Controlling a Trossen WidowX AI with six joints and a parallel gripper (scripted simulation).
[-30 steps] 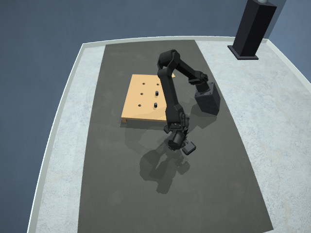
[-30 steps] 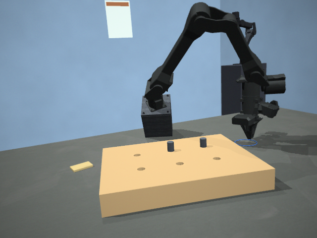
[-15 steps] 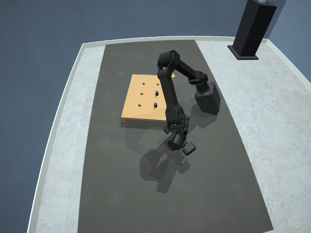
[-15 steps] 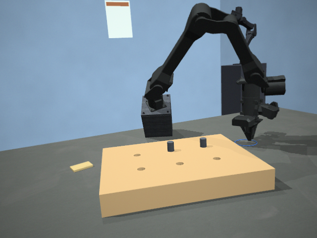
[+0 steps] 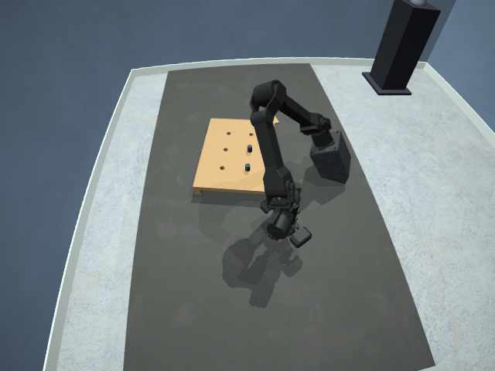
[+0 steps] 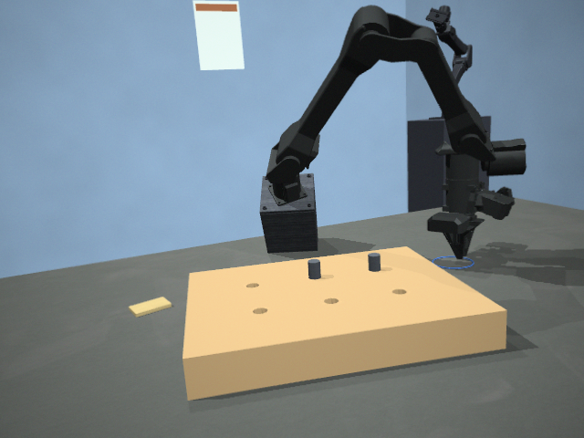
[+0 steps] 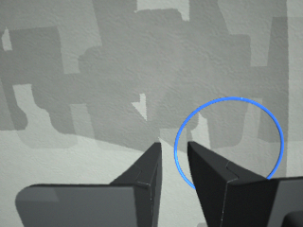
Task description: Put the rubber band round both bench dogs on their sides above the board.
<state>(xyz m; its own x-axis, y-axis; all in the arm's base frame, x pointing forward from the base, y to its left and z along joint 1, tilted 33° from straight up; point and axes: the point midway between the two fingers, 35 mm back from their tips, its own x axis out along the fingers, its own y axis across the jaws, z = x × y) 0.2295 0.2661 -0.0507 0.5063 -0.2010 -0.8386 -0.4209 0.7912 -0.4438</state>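
Right now my hand is 11 cm short of the tan wooden board and 35 cm to the left of it. The rest, counted from my hand: small tan block (8 cm behind, 58 cm to the right, 3 cm below).
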